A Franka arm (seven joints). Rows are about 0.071 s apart.
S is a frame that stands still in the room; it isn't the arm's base.
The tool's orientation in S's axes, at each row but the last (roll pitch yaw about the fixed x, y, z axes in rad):
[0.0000 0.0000 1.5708]
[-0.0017 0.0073 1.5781]
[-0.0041 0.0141 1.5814]
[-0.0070 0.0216 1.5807]
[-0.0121 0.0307 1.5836]
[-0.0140 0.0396 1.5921]
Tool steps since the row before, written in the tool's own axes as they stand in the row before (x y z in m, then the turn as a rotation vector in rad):
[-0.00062 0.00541 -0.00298 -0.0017 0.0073 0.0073]
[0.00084 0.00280 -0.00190 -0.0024 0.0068 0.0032]
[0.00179 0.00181 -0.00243 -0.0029 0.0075 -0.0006]
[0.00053 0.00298 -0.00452 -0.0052 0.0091 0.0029]
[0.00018 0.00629 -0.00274 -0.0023 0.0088 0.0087]
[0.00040 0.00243 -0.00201 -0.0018 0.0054 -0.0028]
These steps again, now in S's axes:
[-0.00541 -0.00062 -0.00298 -0.0073 -0.0017 0.0073]
[-0.00280 0.00081 -0.00191 -0.0068 -0.0024 0.0032]
[-0.00182 0.00174 -0.00246 -0.0075 -0.0030 -0.0006]
[-0.00295 0.00040 -0.00455 -0.0091 -0.0052 0.0029]
[-0.00626 0.00001 -0.00282 -0.0089 -0.0021 0.0087]
[-0.00241 0.00027 -0.00206 -0.0053 -0.0020 -0.0028]

